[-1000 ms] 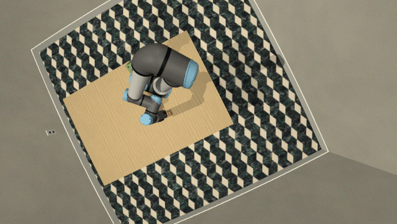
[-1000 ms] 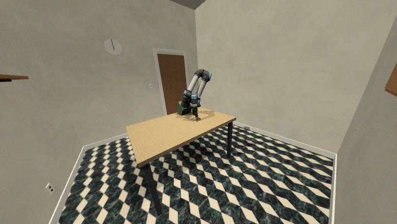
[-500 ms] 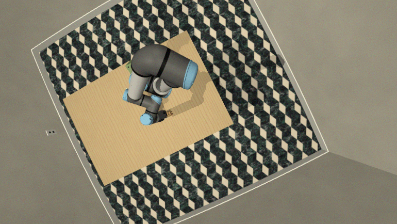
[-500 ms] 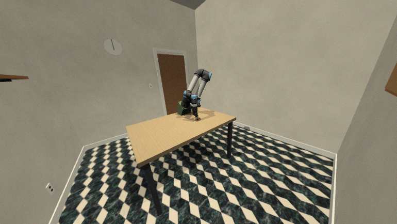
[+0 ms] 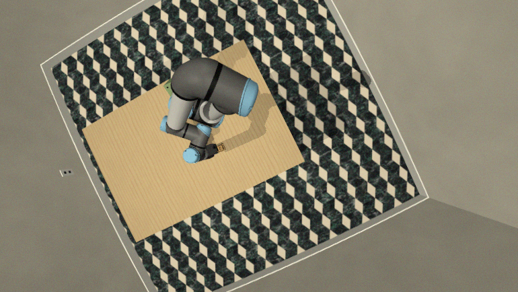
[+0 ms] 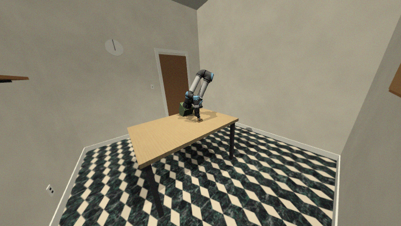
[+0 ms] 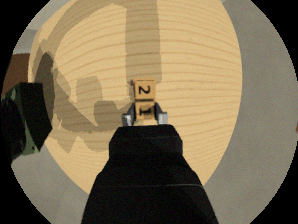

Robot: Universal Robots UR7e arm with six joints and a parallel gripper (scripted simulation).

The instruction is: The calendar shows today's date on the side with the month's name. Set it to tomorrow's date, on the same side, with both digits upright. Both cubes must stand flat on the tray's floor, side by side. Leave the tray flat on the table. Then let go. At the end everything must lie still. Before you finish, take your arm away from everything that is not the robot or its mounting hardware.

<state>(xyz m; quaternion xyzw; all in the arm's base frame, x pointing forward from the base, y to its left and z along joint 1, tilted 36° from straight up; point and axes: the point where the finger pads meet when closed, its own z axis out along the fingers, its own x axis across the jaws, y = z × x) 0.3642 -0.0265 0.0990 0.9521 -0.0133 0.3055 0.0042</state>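
My hand is 4 cm above the wooden tray and 2 cm to the right of it. Also, from my hand: wooden cube 1 cm below.
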